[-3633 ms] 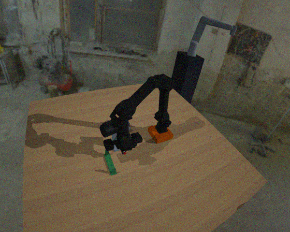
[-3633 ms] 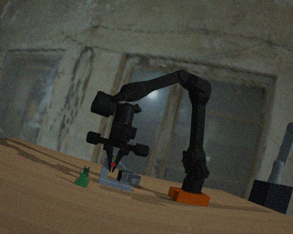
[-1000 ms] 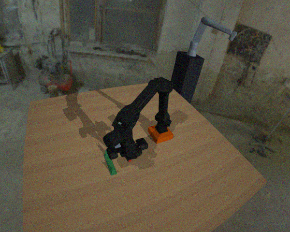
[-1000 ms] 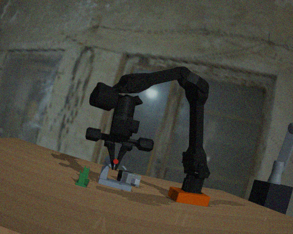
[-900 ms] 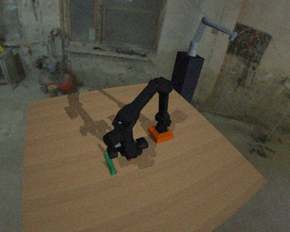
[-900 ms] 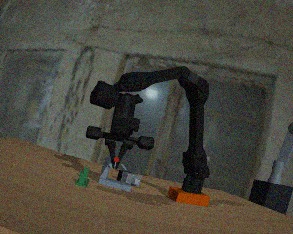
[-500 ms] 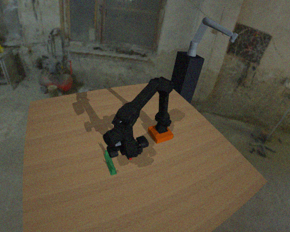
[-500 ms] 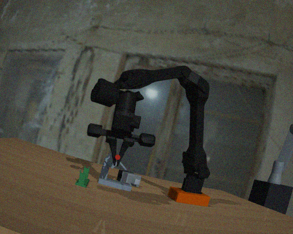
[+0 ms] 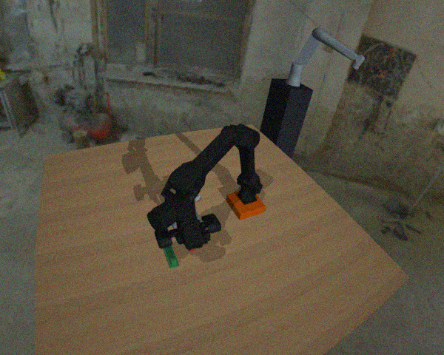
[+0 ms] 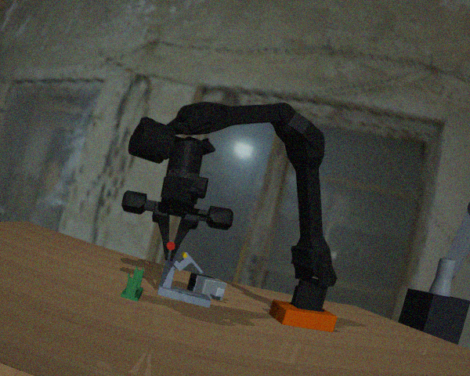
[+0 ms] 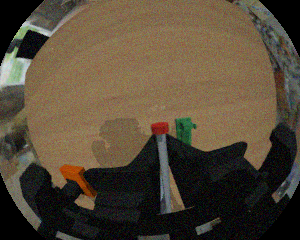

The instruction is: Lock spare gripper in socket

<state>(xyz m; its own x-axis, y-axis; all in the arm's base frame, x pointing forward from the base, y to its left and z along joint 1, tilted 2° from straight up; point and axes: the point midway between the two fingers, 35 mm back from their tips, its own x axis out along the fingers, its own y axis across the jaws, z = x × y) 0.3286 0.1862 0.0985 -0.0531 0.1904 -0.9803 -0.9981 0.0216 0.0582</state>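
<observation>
Now: the green holder 70 mm to the right of my gripper tip, 60 mm below it and 50 mm ahead of it. From my gripper tip the other things lie so: spare gripper (320 mm to the right, 120 mm behind, 70 mm below); then socket (180 mm to the right, 40 mm below, 40 mm behind).
</observation>
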